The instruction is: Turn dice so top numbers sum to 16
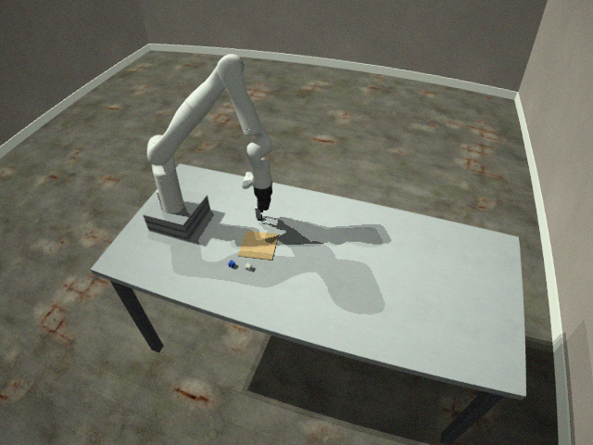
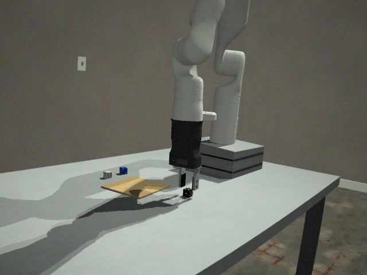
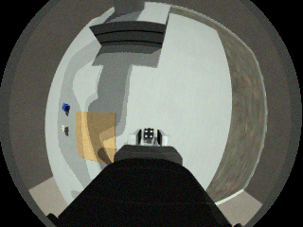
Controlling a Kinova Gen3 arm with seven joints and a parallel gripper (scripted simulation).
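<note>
Now: the black die 30 mm below my hand. Also, from my hand: tan mat 150 mm to the right, 50 mm ahead, 40 mm below; then white die 270 mm to the right, 60 mm ahead, 30 mm below; then blue die 280 mm to the right, 30 mm below, 10 mm behind.
</note>
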